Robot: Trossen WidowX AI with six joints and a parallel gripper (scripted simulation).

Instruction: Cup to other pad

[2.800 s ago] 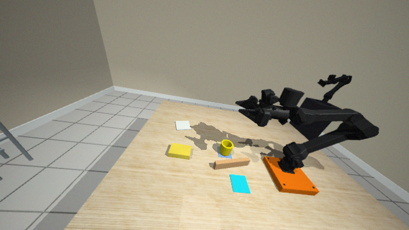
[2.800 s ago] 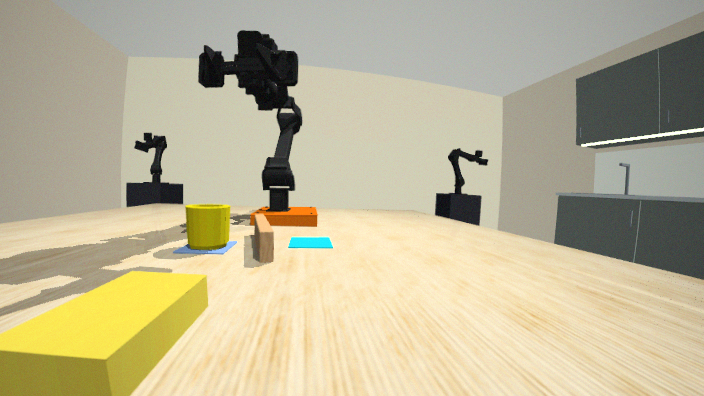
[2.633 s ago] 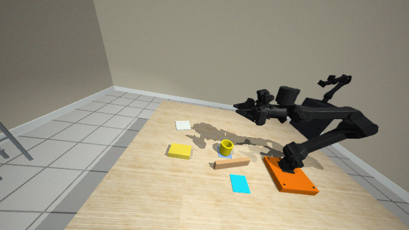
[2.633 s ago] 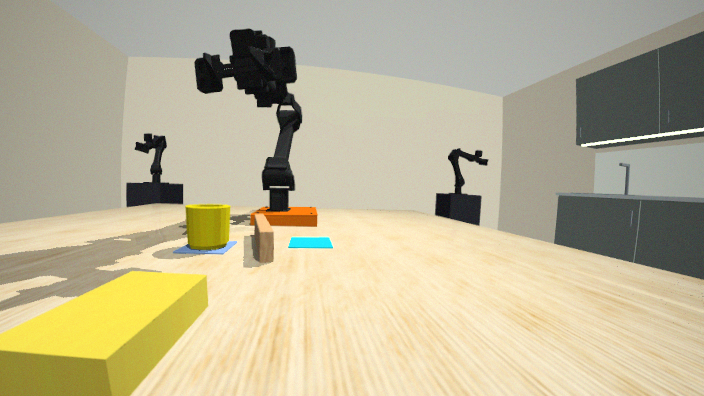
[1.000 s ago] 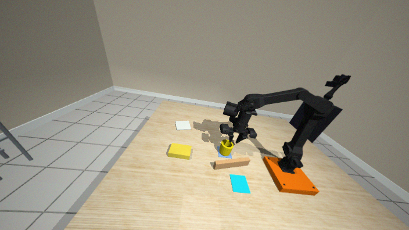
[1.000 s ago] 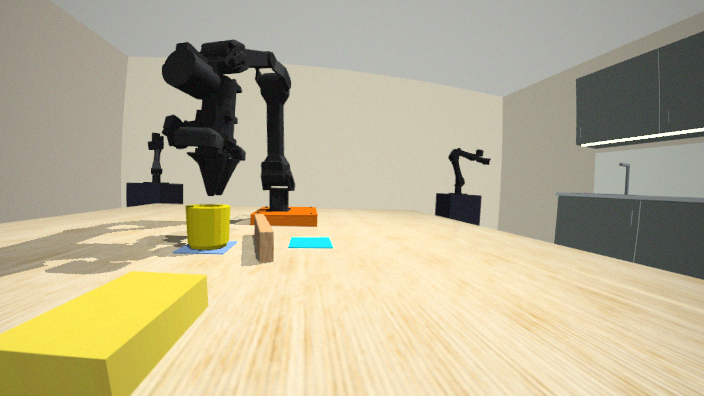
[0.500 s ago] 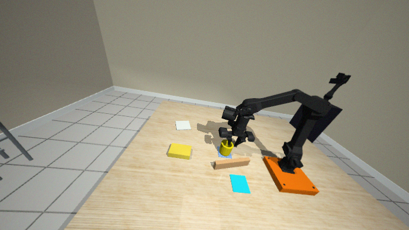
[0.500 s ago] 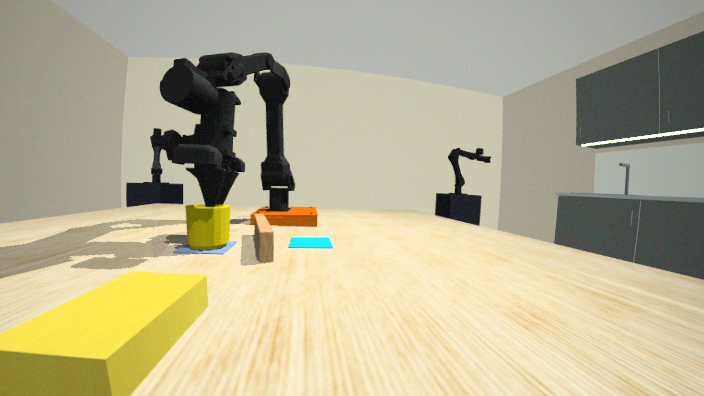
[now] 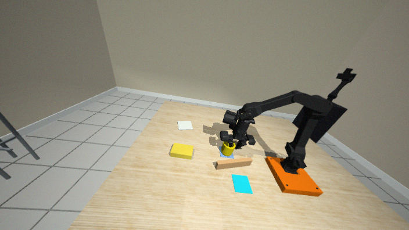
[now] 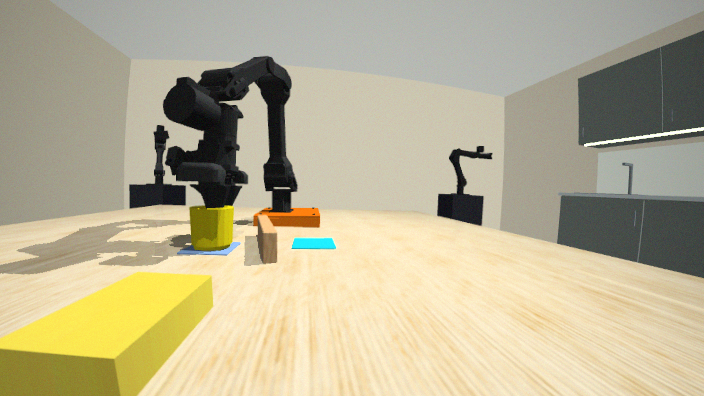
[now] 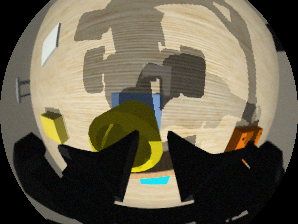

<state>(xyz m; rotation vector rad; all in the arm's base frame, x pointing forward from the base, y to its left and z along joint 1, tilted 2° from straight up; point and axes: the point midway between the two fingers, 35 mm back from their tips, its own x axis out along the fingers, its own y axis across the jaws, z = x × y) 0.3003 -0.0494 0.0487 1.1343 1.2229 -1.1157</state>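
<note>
My gripper tip is 20 mm short of the yellow cup. Also, from my gripper tip: yellow block (280 mm ahead, 70 mm to the left, 20 mm below); cyan pad (170 mm to the left, 50 mm below, 40 mm behind); wooden bar (90 mm to the left, 30 mm below).
</note>
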